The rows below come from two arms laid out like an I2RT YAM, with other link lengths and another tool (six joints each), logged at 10 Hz.
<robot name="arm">
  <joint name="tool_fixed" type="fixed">
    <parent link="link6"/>
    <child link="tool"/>
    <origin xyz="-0.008 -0.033 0.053" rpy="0 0.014 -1.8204"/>
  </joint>
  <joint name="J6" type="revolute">
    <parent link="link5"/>
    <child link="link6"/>
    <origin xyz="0.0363 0 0.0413" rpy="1.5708 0 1.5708"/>
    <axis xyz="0 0 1"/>
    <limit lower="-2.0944" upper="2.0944"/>
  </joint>
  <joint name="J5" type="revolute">
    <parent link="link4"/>
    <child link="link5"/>
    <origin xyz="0.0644 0.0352 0.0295" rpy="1.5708 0 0"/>
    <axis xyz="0 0 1"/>
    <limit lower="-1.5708" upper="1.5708"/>
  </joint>
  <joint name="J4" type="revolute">
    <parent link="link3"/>
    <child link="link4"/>
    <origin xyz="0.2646 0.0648 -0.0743"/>
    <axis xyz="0 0 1"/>
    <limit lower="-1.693" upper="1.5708"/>
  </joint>
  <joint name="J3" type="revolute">
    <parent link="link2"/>
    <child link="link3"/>
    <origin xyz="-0.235 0 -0.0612" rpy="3.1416 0 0"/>
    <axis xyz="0 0 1"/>
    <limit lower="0" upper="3.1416"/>
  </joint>
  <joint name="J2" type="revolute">
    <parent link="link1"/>
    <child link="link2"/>
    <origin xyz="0.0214 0.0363 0.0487" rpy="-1.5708 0 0"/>
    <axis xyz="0 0 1"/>
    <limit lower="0" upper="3.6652"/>
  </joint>
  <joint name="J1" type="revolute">
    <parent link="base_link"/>
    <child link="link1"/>
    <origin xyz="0 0 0.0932"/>
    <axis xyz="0 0 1"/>
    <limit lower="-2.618" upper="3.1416"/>
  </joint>
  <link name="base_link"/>
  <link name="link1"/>
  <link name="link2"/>
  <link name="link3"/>
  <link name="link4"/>
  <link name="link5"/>
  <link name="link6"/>
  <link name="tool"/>
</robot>
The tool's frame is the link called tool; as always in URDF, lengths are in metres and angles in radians.
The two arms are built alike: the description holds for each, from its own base.
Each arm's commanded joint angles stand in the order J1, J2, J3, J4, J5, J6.
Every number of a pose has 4 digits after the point.
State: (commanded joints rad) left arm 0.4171 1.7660 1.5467 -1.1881 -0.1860 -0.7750; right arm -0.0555 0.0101 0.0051 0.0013 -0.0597 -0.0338
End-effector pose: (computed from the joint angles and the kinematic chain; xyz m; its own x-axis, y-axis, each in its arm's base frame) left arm 0.3166 0.2111 0.2352 0.1039 0.9616 0.2540 0.9919 -0.1188 0.0442; right arm 0.2060 0.0229 0.2338 -0.0116 0.2793 0.9601 0.0051 -0.9602 0.2794
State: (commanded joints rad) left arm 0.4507 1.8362 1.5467 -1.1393 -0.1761 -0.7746; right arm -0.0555 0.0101 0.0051 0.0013 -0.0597 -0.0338
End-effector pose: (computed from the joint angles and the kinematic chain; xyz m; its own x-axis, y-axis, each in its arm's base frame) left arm 0.3212 0.2264 0.2111 0.0770 0.9689 0.2353 0.9958 -0.0867 0.0308; right arm 0.2060 0.0229 0.2338 -0.0116 0.2793 0.9601 0.0051 -0.9602 0.2794
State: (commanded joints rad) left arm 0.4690 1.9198 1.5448 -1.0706 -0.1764 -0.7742; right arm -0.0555 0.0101 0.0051 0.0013 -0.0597 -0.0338
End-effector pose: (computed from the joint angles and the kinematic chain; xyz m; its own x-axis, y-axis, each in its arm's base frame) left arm 0.3296 0.2387 0.1815 0.0632 0.9718 0.2273 0.9975 -0.0686 0.0161; right arm 0.2060 0.0229 0.2338 -0.0116 0.2793 0.9601 0.0051 -0.9602 0.2794
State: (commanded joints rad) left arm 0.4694 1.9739 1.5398 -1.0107 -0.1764 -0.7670; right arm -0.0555 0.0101 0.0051 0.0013 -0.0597 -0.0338
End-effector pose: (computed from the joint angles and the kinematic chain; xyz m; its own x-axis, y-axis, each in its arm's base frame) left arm 0.3381 0.2430 0.1610 0.0698 0.9712 0.2278 0.9971 -0.0752 0.0152; right arm 0.2060 0.0229 0.2338 -0.0116 0.2793 0.9601 0.0051 -0.9602 0.2794
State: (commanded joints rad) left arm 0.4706 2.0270 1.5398 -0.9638 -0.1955 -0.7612; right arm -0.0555 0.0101 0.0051 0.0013 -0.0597 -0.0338
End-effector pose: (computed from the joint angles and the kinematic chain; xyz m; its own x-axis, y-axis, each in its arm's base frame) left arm 0.3437 0.2480 0.1423 0.0754 0.9677 0.2405 0.9970 -0.0774 -0.0012; right arm 0.2060 0.0229 0.2338 -0.0116 0.2793 0.9601 0.0051 -0.9602 0.2794
